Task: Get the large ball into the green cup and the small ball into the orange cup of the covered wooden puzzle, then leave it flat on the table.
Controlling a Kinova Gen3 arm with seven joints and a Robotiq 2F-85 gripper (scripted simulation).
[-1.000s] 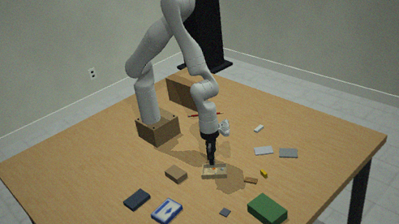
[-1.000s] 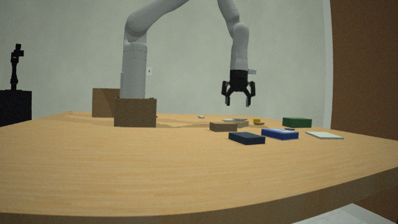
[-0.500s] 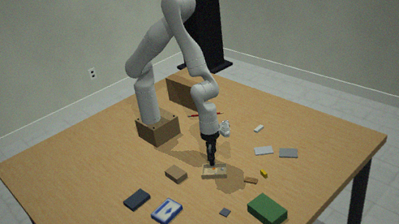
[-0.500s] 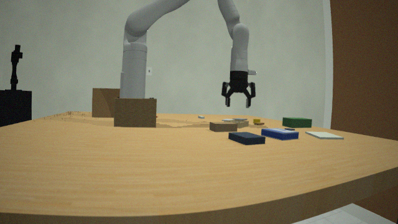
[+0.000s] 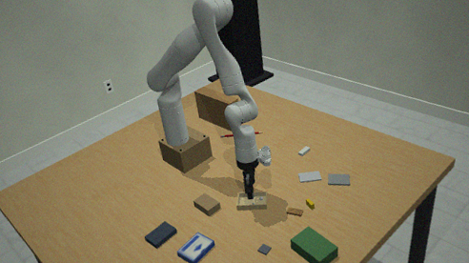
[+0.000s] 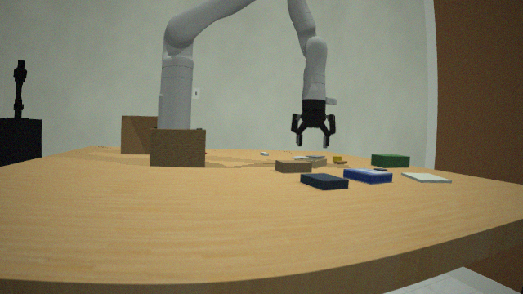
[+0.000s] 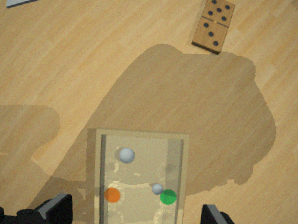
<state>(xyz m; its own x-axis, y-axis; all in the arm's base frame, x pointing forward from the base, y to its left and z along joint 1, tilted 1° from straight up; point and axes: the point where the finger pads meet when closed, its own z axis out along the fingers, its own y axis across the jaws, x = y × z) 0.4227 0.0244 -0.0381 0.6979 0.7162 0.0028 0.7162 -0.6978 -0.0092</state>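
Now: the covered wooden puzzle 60 mm below my hand. Also, from my hand: brown block: 100 mm behind, 130 mm to the right, 50 mm below; then pale grey tile: 50 mm ahead, 240 mm to the left, 60 mm below; then yellow block: 160 mm ahead, 130 mm to the left, 60 mm below.
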